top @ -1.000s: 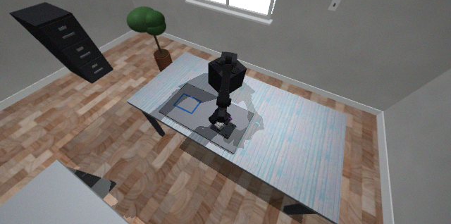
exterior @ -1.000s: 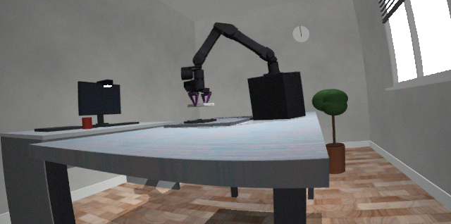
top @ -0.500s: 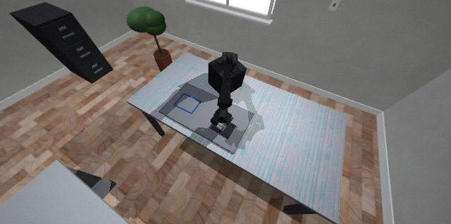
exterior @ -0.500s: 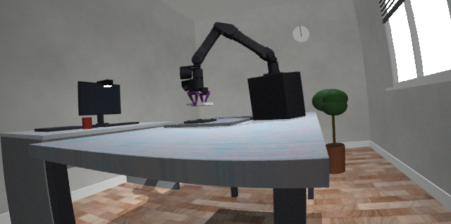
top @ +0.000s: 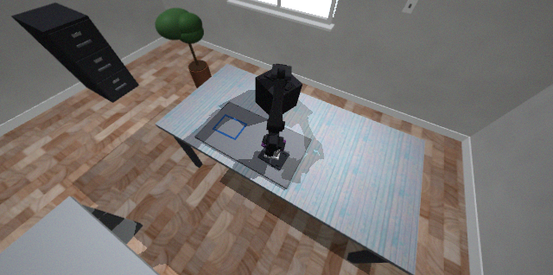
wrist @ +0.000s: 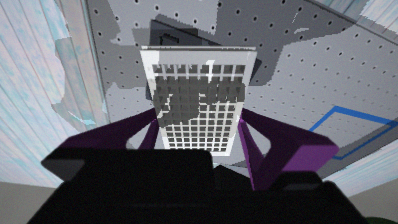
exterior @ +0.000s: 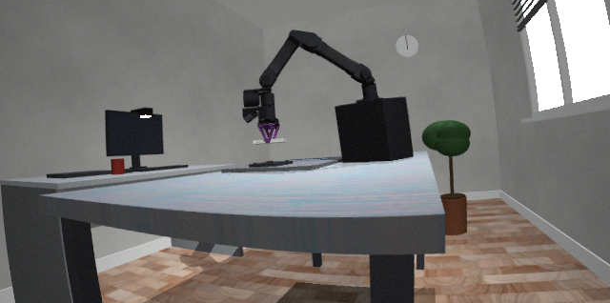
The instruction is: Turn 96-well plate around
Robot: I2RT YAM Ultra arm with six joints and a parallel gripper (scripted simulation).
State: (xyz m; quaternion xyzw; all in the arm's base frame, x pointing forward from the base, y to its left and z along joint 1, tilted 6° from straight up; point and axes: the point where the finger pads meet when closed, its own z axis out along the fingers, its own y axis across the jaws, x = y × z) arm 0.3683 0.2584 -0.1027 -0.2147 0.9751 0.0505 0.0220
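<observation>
My gripper is now right at the white 96-well plate. From my hand the other things lie so: dark plate nest N1: 100 mm below.
</observation>
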